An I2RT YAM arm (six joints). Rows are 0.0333 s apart.
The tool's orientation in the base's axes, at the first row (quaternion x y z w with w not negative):
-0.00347 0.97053 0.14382 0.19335
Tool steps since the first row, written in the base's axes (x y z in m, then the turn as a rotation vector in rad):
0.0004 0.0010 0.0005 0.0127 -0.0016 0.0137
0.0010 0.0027 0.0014 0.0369 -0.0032 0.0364
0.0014 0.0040 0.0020 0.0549 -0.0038 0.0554
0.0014 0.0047 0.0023 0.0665 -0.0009 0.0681
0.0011 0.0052 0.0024 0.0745 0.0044 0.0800
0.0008 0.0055 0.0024 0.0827 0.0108 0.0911
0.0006 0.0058 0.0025 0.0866 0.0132 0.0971
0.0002 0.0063 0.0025 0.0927 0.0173 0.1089
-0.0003 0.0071 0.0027 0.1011 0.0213 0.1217
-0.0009 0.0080 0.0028 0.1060 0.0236 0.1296
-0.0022 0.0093 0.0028 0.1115 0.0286 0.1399
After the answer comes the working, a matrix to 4 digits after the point.
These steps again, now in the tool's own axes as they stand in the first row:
-0.0005 0.0011 0.0000 -0.0170 0.0015 -0.0078
-0.0013 0.0029 -0.0001 -0.0480 0.0047 -0.0193
-0.0019 0.0043 -0.0001 -0.0718 0.0083 -0.0295
-0.0019 0.0051 -0.0002 -0.0872 0.0139 -0.0356
-0.0017 0.0056 -0.0003 -0.0988 0.0218 -0.0416
-0.0014 0.0059 -0.0003 -0.1103 0.0305 -0.0465
-0.0012 0.0062 -0.0004 -0.1160 0.0342 -0.0497
-0.0008 0.0067 -0.0004 -0.1259 0.0411 -0.0567
-0.0004 0.0076 -0.0005 -0.1383 0.0479 -0.0637
0.0002 0.0085 -0.0006 -0.1457 0.0520 -0.0683
0.0014 0.0098 -0.0007 -0.1544 0.0593 -0.0739

The tool's axes in the first row as the columns of a matrix, in the base's axes (rounded; the answer above uses it unrounded):
-0.9252 -0.0624 0.3743
0.0489 0.9586 0.2805
-0.3763 0.2778 -0.8839

